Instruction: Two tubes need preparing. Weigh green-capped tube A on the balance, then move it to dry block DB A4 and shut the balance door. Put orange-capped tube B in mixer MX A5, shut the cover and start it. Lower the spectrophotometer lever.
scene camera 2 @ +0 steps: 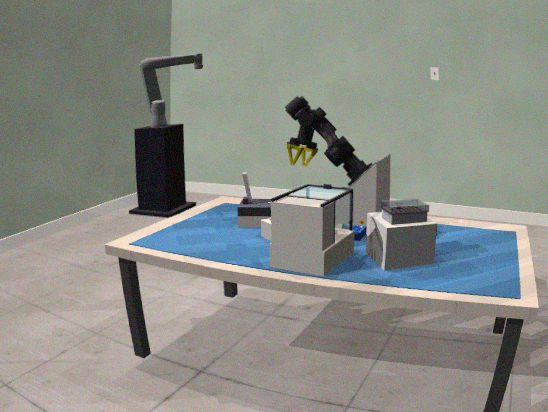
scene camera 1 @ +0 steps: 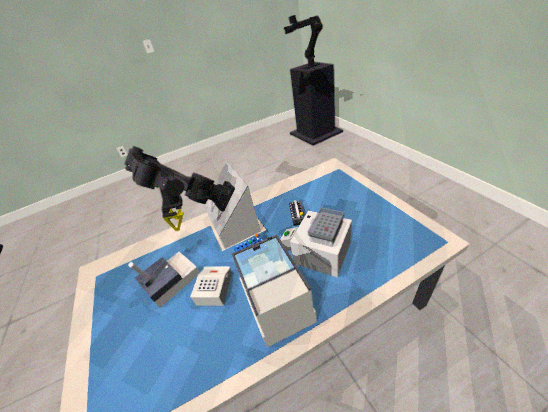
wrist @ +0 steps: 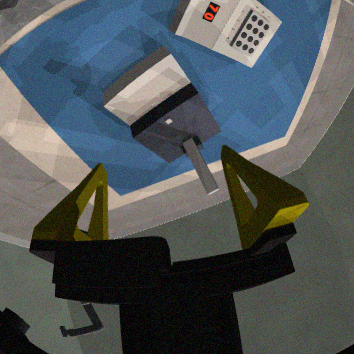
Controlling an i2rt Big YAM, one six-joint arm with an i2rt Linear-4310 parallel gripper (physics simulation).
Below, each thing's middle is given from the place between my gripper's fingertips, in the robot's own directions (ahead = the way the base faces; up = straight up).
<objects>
The glass-box balance (scene camera 2: 311, 226) is 38 cm ahead of my hand, 17 cm to the left of it and 12 cm below it. From my hand the other things lie so: mixer (scene camera 2: 401, 236): 31 cm ahead, 45 cm to the left, 14 cm below.
</objects>
